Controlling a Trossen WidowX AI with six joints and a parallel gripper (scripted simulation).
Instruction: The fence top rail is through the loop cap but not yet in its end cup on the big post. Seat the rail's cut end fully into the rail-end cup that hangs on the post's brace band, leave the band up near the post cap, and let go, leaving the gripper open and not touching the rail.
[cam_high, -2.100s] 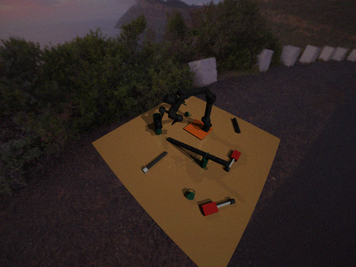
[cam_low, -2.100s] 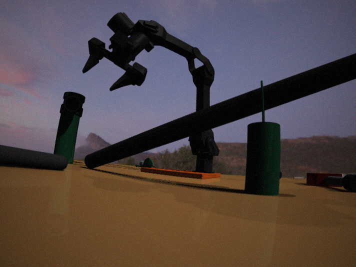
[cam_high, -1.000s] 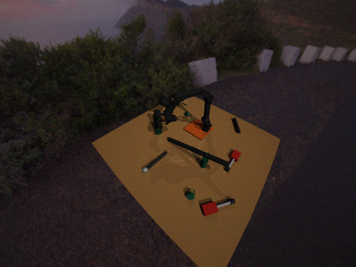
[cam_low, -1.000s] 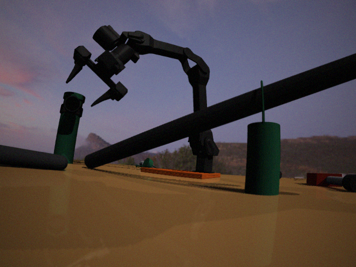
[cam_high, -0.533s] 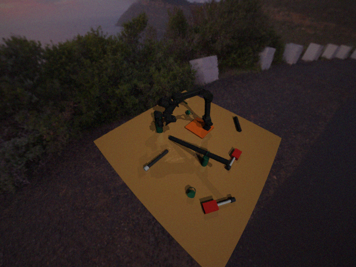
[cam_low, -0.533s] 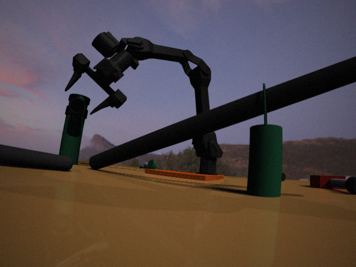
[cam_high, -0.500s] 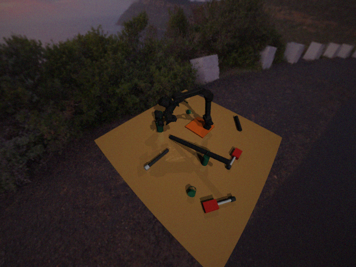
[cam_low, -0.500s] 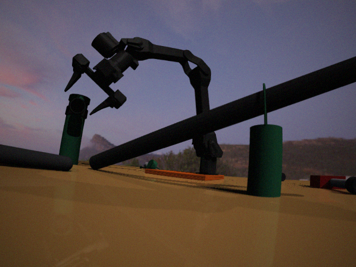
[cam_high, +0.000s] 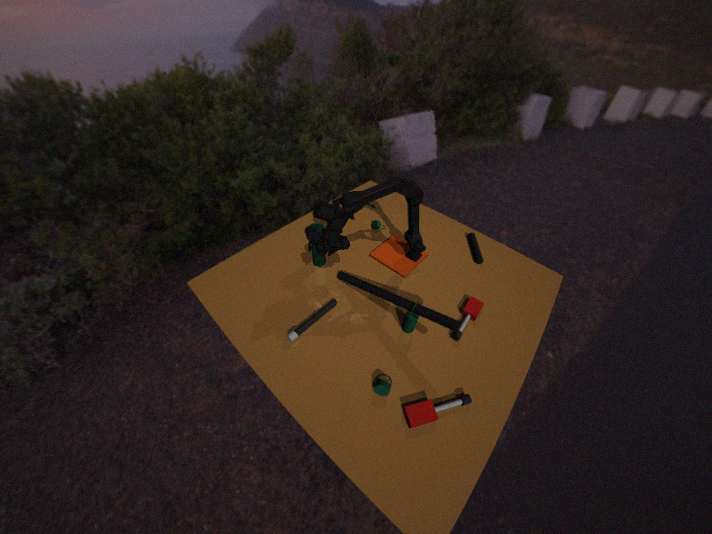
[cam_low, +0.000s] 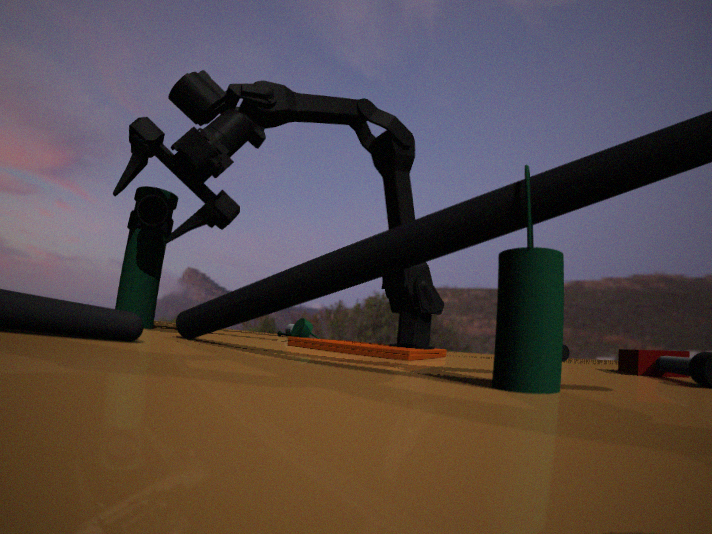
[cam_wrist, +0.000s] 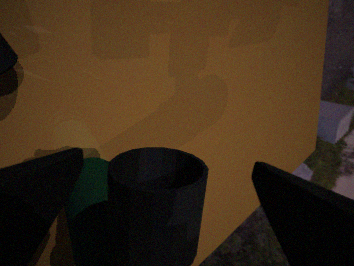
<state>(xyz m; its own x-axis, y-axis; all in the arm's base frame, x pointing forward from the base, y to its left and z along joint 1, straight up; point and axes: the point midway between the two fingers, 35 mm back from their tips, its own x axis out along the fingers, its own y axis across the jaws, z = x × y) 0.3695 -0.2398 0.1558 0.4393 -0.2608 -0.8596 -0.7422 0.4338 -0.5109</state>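
Right now the rail-end cup is 2 cm behind my gripper tip, 1 cm to the right of it and 1 cm above it. Also, from my gripper tip: green line post (3 cm behind, 44 cm to the left, 4 cm below); then short dark tube (66 cm behind, 47 cm to the left, 12 cm below).
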